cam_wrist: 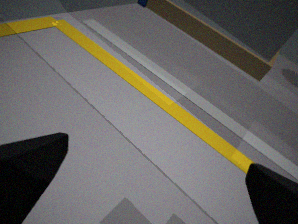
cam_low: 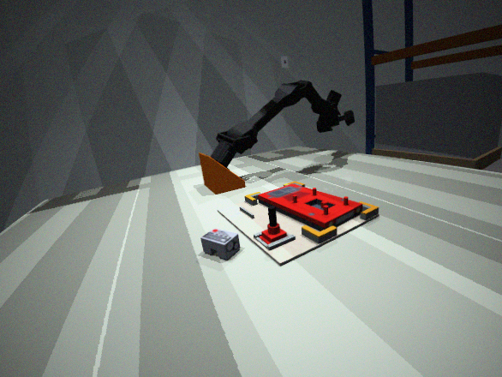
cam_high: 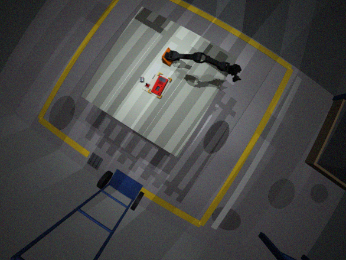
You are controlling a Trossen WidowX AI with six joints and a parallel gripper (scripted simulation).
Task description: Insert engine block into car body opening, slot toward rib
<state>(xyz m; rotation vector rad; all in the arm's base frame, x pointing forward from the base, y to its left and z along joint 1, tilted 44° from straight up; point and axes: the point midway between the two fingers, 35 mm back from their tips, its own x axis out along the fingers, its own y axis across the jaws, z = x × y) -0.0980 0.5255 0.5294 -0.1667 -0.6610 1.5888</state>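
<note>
Right now my gripper tip is 42 cm short of the grey engine block, 94 cm to the left of it and 9 cm above it. The rest, counted from my gripper tip: stand 46 cm ahead, 86 cm to the right, 7 cm below; then pale base plate 41 cm ahead, 76 cm to the right, 9 cm below.
</note>
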